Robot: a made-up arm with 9 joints. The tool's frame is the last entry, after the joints.
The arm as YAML. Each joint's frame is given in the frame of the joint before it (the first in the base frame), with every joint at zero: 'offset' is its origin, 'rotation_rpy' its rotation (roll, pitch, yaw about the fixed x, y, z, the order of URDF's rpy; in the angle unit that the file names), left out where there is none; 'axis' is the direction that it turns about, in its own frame. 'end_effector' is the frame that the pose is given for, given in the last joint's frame.
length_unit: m
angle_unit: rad
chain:
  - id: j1
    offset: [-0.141, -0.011, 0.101]
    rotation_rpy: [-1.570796, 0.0, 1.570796]
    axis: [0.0, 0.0, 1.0]
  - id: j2
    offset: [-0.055, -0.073, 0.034]
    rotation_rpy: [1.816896, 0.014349, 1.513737]
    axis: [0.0, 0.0, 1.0]
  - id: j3
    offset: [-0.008, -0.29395, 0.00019]
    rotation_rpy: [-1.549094, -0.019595, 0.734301]
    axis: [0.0, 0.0, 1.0]
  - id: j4
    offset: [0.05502, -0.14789, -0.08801]
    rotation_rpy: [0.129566, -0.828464, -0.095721]
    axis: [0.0, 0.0, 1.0]
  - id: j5
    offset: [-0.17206, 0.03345, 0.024]
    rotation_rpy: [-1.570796, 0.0, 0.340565]
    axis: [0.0, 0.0, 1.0]
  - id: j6
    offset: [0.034, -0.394, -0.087]
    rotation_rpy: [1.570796, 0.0, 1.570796]
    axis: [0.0, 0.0, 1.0]
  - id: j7
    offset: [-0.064, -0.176, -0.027]
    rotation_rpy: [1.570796, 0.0, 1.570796]
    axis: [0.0, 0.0, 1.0]
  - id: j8
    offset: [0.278, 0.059, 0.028]
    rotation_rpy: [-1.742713, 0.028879, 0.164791]
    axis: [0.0, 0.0, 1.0]
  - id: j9
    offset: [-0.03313, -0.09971, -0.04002]
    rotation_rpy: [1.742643, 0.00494, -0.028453]
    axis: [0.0, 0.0, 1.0]
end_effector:
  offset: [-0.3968, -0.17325, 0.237]
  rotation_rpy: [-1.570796, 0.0, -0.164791]
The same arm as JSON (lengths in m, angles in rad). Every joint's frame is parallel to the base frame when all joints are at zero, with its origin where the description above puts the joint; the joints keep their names.
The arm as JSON. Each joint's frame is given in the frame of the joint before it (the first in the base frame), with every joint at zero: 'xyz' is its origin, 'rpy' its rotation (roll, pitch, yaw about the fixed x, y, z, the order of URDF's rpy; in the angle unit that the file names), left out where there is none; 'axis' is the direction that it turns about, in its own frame. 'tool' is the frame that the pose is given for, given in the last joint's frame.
{"units": {"length": "m", "angle": "rad"}, "joints": [{"name": "j1", "type": "revolute", "origin": {"xyz": [-0.141, -0.011, 0.101]}, "axis": "-x"}, {"name": "j2", "type": "revolute", "origin": {"xyz": [-0.034, -0.055, 0.073]}, "axis": [0.243598, 0.968092, 0.0588]}, {"name": "j3", "type": "revolute", "origin": {"xyz": [0.285, -0.072, 0.008]}, "axis": [-0.723746, 0.16381, 0.670342]}, {"name": "j4", "type": "revolute", "origin": {"xyz": [0.069, 0.14, -0.091]}, "axis": "+z"}, {"name": "j5", "type": "revolute", "origin": {"xyz": [0.151, -0.089, 0.024]}, "axis": "-y"}, {"name": "j6", "type": "revolute", "origin": {"xyz": [-0.034, 0.087, 0.394]}, "axis": "-x"}, {"name": "j7", "type": "revolute", "origin": {"xyz": [0.027, 0.176, 0.064]}, "axis": "-z"}, {"name": "j8", "type": "revolute", "origin": {"xyz": [-0.059, -0.278, -0.028]}, "axis": [-0.971101, 0.1665, 0.171]}, {"name": "j9", "type": "revolute", "origin": {"xyz": [0.027, 0.026, -0.106]}, "axis": "-z"}], "tool": {"origin": {"xyz": [0.236, 0.363, -0.237], "rpy": [1.5708, 0.0, -1.5708]}}}
